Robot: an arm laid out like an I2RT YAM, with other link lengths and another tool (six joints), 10 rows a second.
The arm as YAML. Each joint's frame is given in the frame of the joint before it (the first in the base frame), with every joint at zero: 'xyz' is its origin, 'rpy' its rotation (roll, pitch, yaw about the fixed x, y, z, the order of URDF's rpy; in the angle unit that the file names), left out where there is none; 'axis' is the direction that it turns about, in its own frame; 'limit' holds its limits. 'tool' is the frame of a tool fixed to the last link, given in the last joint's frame.
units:
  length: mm
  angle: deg
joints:
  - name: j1
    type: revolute
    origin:
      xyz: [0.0, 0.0, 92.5]
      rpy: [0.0, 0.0, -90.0]
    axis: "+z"
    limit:
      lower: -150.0
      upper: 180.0
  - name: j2
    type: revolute
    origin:
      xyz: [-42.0, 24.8, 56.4]
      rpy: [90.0, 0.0, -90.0]
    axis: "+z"
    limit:
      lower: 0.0
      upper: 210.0
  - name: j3
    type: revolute
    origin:
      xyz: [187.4, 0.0, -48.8]
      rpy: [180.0, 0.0, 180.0]
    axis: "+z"
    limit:
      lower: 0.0
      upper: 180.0
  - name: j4
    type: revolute
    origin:
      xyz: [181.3, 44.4, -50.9]
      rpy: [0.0, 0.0, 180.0]
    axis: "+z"
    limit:
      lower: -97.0
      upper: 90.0
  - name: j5
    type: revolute
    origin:
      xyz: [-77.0, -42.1, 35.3]
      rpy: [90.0, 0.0, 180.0]
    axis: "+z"
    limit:
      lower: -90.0
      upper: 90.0
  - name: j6
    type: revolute
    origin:
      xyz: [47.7, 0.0, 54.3]
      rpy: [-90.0, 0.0, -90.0]
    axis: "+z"
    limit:
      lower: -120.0
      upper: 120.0
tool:
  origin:
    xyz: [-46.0, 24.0, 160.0]
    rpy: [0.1, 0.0, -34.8]
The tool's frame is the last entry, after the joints.
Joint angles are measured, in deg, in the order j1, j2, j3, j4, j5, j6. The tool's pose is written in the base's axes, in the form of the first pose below.
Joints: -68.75 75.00 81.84 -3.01 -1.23 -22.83
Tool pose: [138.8 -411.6 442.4 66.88 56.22 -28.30]
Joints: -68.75 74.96 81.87 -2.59 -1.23 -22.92
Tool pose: [138.6 -411.0 445.0 66.46 55.97 -28.47]
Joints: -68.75 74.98 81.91 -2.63 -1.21 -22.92
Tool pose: [138.6 -411.0 445.0 66.49 55.97 -28.48]
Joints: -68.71 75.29 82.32 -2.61 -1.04 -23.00
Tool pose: [138.6 -411.8 446.2 66.43 55.86 -28.66]
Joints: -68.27 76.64 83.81 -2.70 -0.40 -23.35
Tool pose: [141.2 -414.9 448.1 66.37 55.91 -29.07]
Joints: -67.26 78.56 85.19 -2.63 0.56 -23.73
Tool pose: [148.1 -419.7 445.7 66.57 56.43 -29.20]
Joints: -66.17 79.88 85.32 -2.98 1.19 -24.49
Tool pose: [157.0 -423.3 435.6 67.16 58.16 -29.16]
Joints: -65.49 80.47 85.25 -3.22 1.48 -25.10
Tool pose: [162.7 -424.4 429.8 67.33 59.36 -29.18]
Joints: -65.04 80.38 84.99 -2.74 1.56 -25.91
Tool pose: [166.1 -422.7 431.2 66.52 59.86 -29.57]
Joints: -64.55 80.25 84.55 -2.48 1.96 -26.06
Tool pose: [168.4 -421.5 430.0 66.44 60.03 -29.60]
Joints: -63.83 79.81 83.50 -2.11 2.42 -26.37
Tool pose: [172.0 -419.1 426.9 66.32 60.52 -29.59]
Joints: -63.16 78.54 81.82 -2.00 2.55 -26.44
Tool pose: [174.9 -414.1 423.4 66.19 61.06 -29.18]
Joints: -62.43 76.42 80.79 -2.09 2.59 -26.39
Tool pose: [176.0 -404.3 430.1 65.10 60.68 -28.74]
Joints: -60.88 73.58 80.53 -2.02 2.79 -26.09
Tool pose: [179.2 -387.6 448.5 62.60 59.27 -27.77]
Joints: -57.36 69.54 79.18 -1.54 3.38 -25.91
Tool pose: [190.2 -360.5 467.6 58.90 58.24 -25.54]
